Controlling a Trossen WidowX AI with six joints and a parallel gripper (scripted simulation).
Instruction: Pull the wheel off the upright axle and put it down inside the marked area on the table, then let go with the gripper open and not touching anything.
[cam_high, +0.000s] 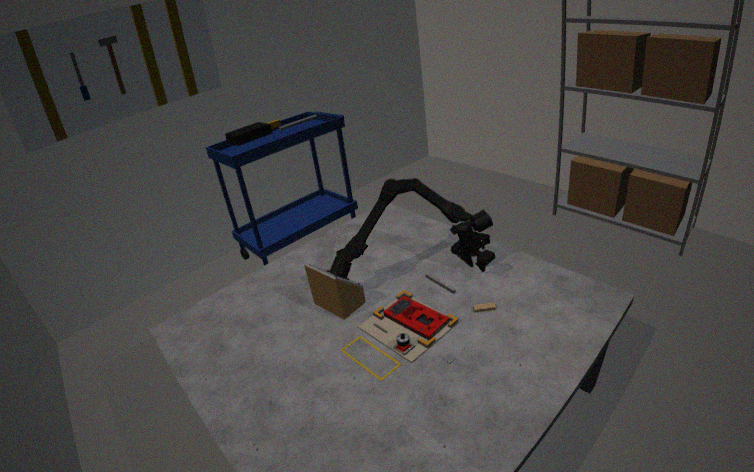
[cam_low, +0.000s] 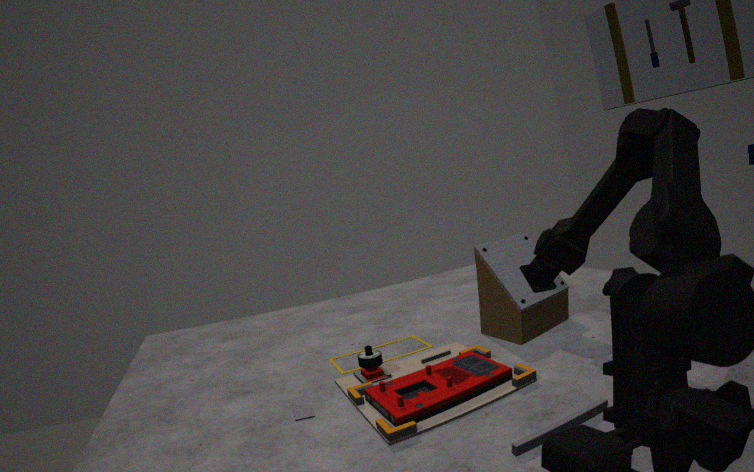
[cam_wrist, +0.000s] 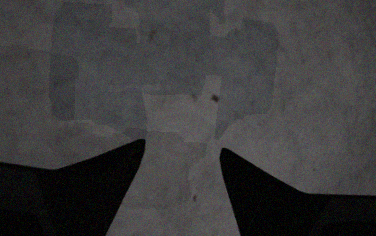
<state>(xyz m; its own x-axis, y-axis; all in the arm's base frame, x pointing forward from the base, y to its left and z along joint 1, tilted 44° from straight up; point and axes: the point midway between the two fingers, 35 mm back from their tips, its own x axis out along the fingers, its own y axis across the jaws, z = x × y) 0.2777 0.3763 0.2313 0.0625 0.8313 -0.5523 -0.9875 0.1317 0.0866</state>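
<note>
The grey bar is 160 mm to the right of my gripper tip and 60 mm behind it.
</note>
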